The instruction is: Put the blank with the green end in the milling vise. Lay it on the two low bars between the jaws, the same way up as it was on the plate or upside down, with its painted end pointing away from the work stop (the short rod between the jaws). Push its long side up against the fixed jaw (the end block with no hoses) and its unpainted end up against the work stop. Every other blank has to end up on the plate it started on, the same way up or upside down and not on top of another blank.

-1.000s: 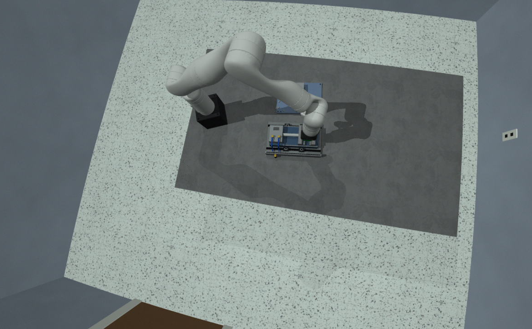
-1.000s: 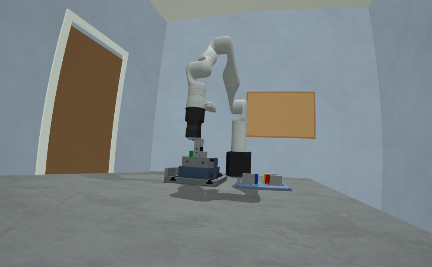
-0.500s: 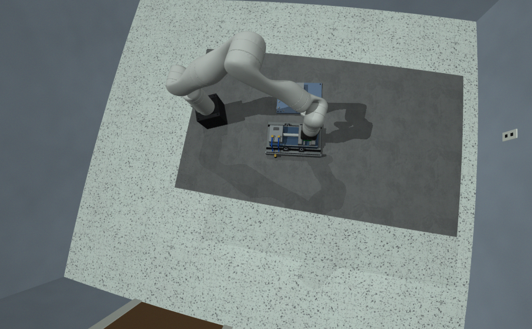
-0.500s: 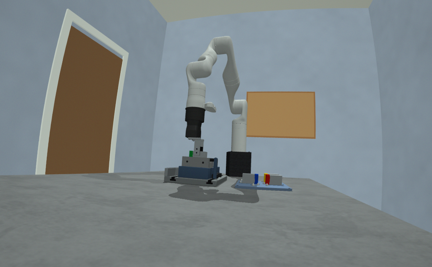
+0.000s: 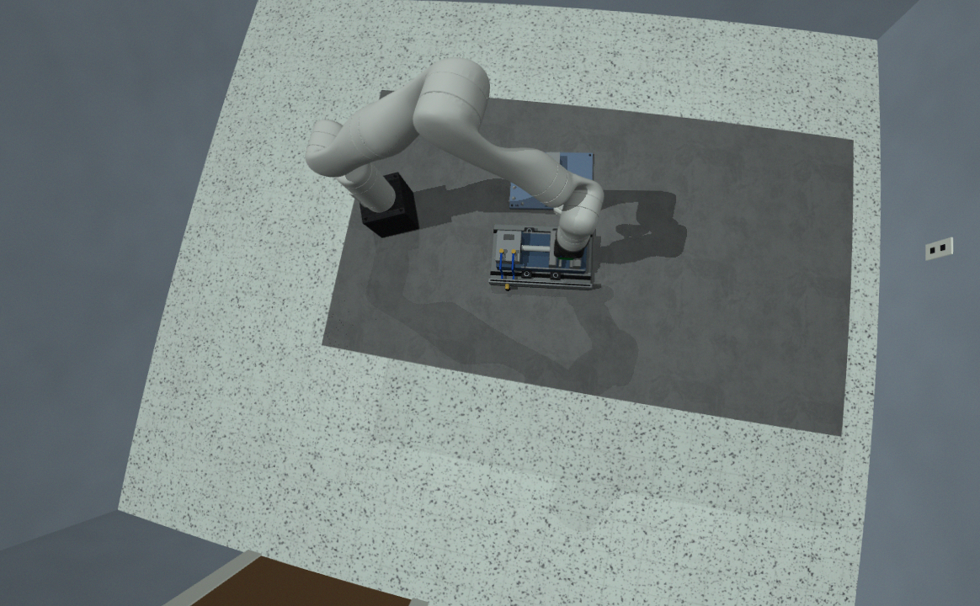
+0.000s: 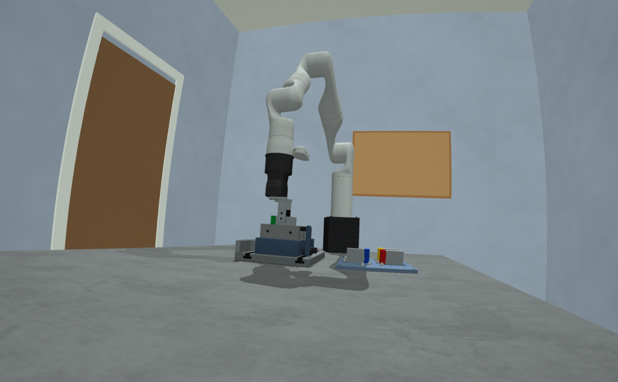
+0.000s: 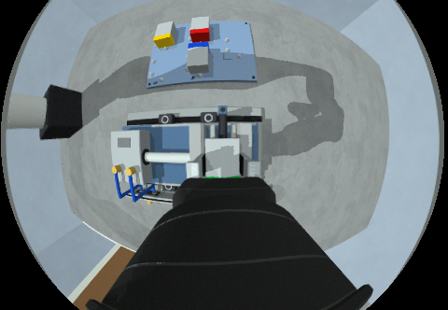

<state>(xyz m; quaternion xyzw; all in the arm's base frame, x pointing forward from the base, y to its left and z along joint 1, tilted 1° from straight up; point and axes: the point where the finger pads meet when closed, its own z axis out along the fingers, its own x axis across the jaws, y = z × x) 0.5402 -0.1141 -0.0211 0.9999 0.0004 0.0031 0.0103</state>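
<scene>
My hand is 2 cm above the green-ended blank. Also, from my hand: fixed jaw (3 cm ahead, 4 cm below); milling vise (7 cm behind, 8 cm below); work stop rod (5 cm to the left, 3 cm below).
</scene>
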